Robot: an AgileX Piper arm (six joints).
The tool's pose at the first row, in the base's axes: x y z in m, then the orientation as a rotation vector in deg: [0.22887 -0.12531 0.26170 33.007 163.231 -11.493]
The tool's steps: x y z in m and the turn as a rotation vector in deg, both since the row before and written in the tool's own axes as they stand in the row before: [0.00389 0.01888 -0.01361 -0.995 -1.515 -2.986]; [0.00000 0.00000 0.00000 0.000 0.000 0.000]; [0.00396 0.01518 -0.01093 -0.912 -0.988 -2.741]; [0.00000 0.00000 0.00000 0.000 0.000 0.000]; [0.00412 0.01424 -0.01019 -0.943 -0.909 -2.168]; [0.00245 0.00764 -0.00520 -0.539 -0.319 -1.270]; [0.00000 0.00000 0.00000 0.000 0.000 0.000]
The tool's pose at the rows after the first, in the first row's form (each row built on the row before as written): [0.23024 -0.10422 0.27220 28.215 162.674 -10.925]; [0.23024 -0.10422 0.27220 28.215 162.674 -10.925]; [0.22944 -0.08693 0.28033 23.941 162.444 -10.327]; [0.22944 -0.08693 0.28033 23.941 162.444 -10.327]; [0.22739 -0.07066 0.28773 20.507 162.056 -9.559]; [0.22572 -0.06198 0.29137 18.544 162.008 -9.100]; [0.22572 -0.06198 0.29137 18.544 162.008 -9.100]
